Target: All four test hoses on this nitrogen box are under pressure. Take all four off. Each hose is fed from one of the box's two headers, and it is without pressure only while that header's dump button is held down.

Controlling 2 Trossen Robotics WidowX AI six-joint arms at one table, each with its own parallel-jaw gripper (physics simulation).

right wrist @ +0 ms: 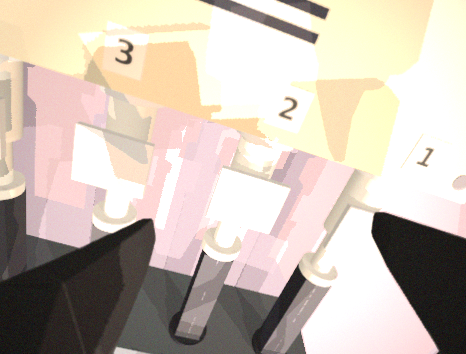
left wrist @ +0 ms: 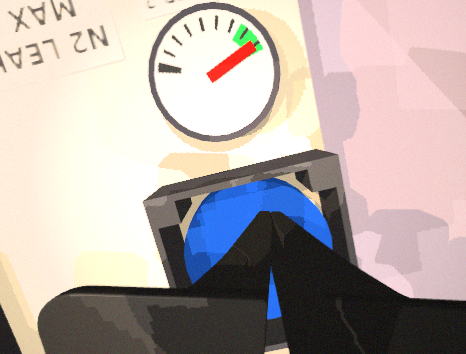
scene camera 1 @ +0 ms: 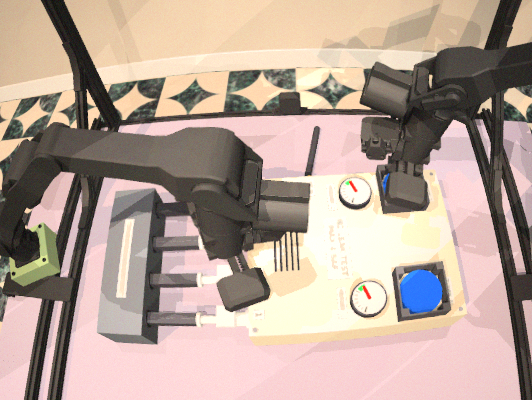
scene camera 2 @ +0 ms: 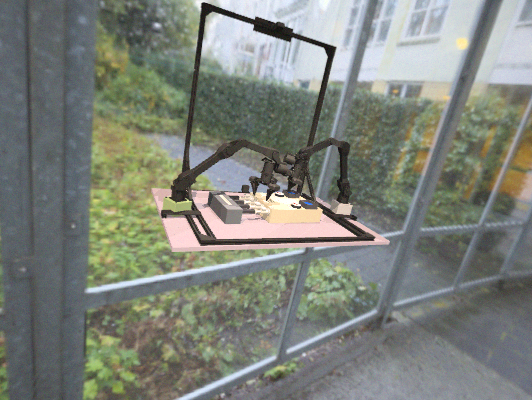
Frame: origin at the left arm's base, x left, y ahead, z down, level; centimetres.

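Seen in the pictures: left gripper, fingertip midpoint: (left wrist: 269,221) (scene camera 1: 391,178) (scene camera 2: 288,190); right gripper, fingertip midpoint: (right wrist: 262,225) (scene camera 1: 227,269) (scene camera 2: 260,198); left arm's base at its link origin: (scene camera 2: 342,202); right arm's base at its link origin: (scene camera 1: 26,250) (scene camera 2: 178,199).
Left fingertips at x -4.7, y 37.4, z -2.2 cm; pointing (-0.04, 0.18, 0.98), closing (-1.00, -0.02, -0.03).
Pixels of each thing's middle, then the offset from my left fingertips to it. "spot": a spot on its surface instead.
- rear blue button at the middle of its body: (left wrist: 256,244) dx +0.2, dy -2.3, dz +3.1 cm
- front blue button at the middle of its body: (scene camera 1: 419,293) dx +18.7, dy -6.9, dz +3.1 cm
- grey block at a spot on its surface: (scene camera 1: 112,280) spot: dx +25.9, dy +43.7, dz +3.6 cm
- black rod at a spot on its surface: (scene camera 1: 313,150) spot: dx -11.1, dy +15.3, dz +10.2 cm
The cream nitrogen box (scene camera 1: 380,240) (scene camera 2: 295,215) has hoses 1 (scene camera 1: 175,318) (right wrist: 295,310), 2 (scene camera 1: 175,280) (right wrist: 250,197), 3 (scene camera 1: 175,243) (right wrist: 115,160) and 4 (scene camera 1: 172,209) (right wrist: 10,230) at its left side, their fittings at the ports. Both gauges, rear (scene camera 1: 355,193) (left wrist: 214,105) and front (scene camera 1: 369,299), read in the green. My left gripper (left wrist: 268,221) is shut, fingertips over the rear blue button (scene camera 1: 386,185) (left wrist: 260,197); contact is unclear. The front blue button (scene camera 1: 421,291) stands uncovered. My right gripper (right wrist: 262,225) is open and empty, its fingers either side of hoses 2 and 1 in its wrist view.
A grey block (scene camera 1: 112,280) (scene camera 2: 227,210) holds the hoses' far ends at the left. A black rod (scene camera 1: 313,150) lies behind the box. Dark frame rails (scene camera 1: 45,320) run along the pink table's sides. The right arm hangs over hose 4 and the box's left part.
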